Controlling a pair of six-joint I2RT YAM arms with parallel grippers.
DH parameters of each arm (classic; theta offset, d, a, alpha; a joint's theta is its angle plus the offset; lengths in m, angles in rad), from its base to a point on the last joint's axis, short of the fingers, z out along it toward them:
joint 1: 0 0.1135 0.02 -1.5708
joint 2: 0 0 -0.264 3.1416
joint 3: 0.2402 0 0.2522 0
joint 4: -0.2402 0 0.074 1.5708
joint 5: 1.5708 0 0 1.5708
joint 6: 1.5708 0.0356 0 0
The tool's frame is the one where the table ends.
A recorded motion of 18 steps. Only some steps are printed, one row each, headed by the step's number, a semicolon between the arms.
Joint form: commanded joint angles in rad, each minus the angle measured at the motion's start. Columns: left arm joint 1, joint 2, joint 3, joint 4, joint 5, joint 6; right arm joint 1, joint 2, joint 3, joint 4, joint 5, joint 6.
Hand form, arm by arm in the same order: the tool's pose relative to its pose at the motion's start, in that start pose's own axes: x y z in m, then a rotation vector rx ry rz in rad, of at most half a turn. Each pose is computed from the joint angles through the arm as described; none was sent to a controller.
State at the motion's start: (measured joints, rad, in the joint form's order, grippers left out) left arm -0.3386 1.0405 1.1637 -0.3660 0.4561 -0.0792; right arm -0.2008 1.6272 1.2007 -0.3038 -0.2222 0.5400
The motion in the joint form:
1: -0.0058 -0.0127 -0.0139 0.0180 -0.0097 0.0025; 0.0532 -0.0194 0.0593 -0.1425 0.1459 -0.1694
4: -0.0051 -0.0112 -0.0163 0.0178 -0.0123 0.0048; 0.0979 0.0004 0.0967 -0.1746 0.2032 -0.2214
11: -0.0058 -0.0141 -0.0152 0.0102 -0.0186 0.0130; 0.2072 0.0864 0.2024 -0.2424 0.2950 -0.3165
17: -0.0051 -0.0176 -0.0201 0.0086 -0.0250 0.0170; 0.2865 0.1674 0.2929 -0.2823 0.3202 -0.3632
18: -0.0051 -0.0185 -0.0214 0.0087 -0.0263 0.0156; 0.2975 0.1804 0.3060 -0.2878 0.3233 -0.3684
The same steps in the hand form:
1: 0.0010 -0.0018 -0.0015 -0.0029 -0.0148 0.0110; 0.0036 0.0174 -0.0114 0.1268 0.0144 -0.1960
4: 0.0019 -0.0011 -0.0008 -0.0065 -0.0114 0.0114; 0.0068 0.0317 -0.0077 0.1569 0.0230 -0.2792
11: 0.0020 -0.0015 -0.0018 -0.0124 -0.0085 0.0182; 0.0185 0.0672 0.0112 0.1903 0.0720 -0.4534
17: 0.0033 -0.0012 -0.0022 -0.0196 -0.0064 0.0207; 0.0303 0.0958 0.0289 0.1737 0.1165 -0.5591
18: 0.0036 -0.0012 -0.0023 -0.0210 -0.0062 0.0192; 0.0324 0.0997 0.0318 0.1715 0.1237 -0.5727

